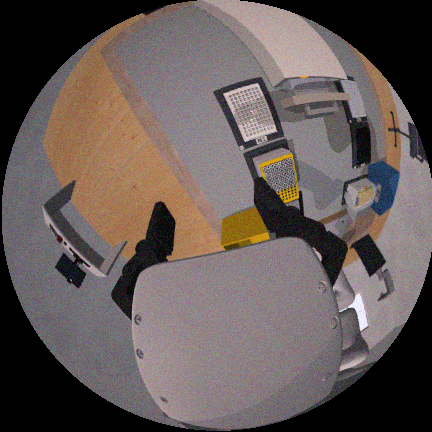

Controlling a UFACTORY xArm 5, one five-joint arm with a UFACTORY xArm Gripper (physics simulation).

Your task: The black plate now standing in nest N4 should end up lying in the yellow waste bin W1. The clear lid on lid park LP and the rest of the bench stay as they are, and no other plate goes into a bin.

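Places are measured from the arm's base along level axes (x back, y down, z right), in centimetres.
Where they show: gripper, between the fingertips: (210, 200).
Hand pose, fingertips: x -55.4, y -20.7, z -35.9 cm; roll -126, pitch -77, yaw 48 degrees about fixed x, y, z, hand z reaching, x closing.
Note:
After its pixels a point has its place.
My gripper (210, 200) @(z -35.9, x -55.4, y -20.7 cm) is open and empty, with its two black fingers wide apart above the bench's wooden front part. A yellow box (245, 226) @(z -35.2, x -35.4, y -4.3 cm), which looks like waste bin W1, shows beyond the palm, just left of the right finger; its inside is hidden. A black rectangular piece (361, 142) @(z 12.1, x -51.3, y 1.1 cm) that looks like the black plate is in a dark frame at the far right, well away from the fingers; its nest label is too small to read. A clear box-like thing (358, 194) @(z 7.2, x -34.6, y -3.7 cm) stands near the blue bin; I cannot tell whether it is the clear lid.
A white well plate (250, 112) @(z -25.6, x -63.1, y 1.7 cm) lies in a dark nest. A yellow plate (280, 175) @(z -23.7, x -48.1, y -4.3 cm) stands beside it, partly behind the right finger. A blue bin (384, 187) @(z 21.7, x -36.7, y -7.2 cm) is at the far right. A long pale instrument (295, 40) spans the back. A raised wooden edge (160, 137) @(z -49.2, x -66.3, y 3.6 cm) crosses the bench.

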